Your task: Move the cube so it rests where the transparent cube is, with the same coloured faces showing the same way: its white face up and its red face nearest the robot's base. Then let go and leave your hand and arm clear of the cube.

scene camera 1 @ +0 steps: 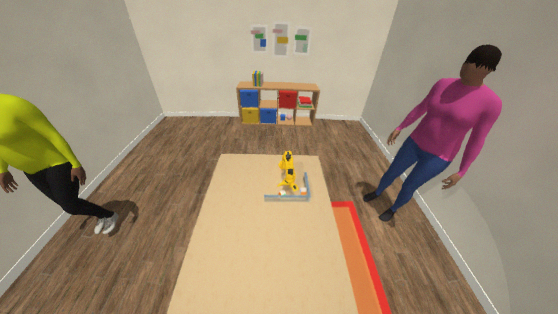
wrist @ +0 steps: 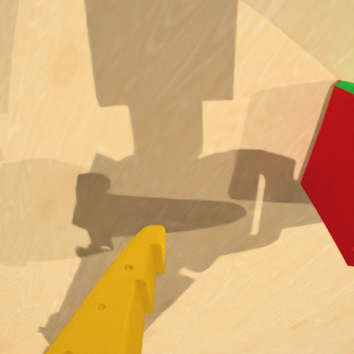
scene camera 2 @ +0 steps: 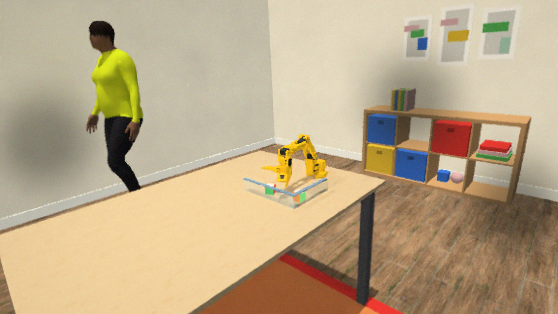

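Where they show: hand, tool point: (scene camera 1: 289,187) (scene camera 2: 285,185); arm's base, link origin: (scene camera 1: 284,167) (scene camera 2: 314,175).
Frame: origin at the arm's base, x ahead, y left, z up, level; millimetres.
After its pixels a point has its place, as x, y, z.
Note:
The cube (scene camera 1: 282,193) (scene camera 2: 270,190) (wrist: 330,175) sits on the table near the long barrier, with a green face towards scene camera 2. In the wrist view a large red face and a sliver of green show at the right edge, and the rest is cut off. The transparent cube (scene camera 1: 303,191) (scene camera 2: 300,197) is paler, white on top, with orange and light green sides, near the barrier corner. My gripper (scene camera 1: 288,188) @[249, 22, 33] (scene camera 2: 274,176) is fully open and empty, above the table between the two. In the wrist view one notched jaw shows, apart from the cube.
A low clear barrier with a blue rim (scene camera 1: 280,196) @[347, -47, 60] (scene camera 2: 267,185) @[340, -2, 60] forms an L beyond both cubes and along one side. My yellow arm (scene camera 1: 287,162) @[169, -1, 210] (scene camera 2: 301,141) @[116, 14, 214] reaches over from its base. The table (scene camera 1: 250,250) @[685, -220, 0] (scene camera 2: 150,225) @[800, -186, 0] extends past the barrier. Two people stand beyond the table.

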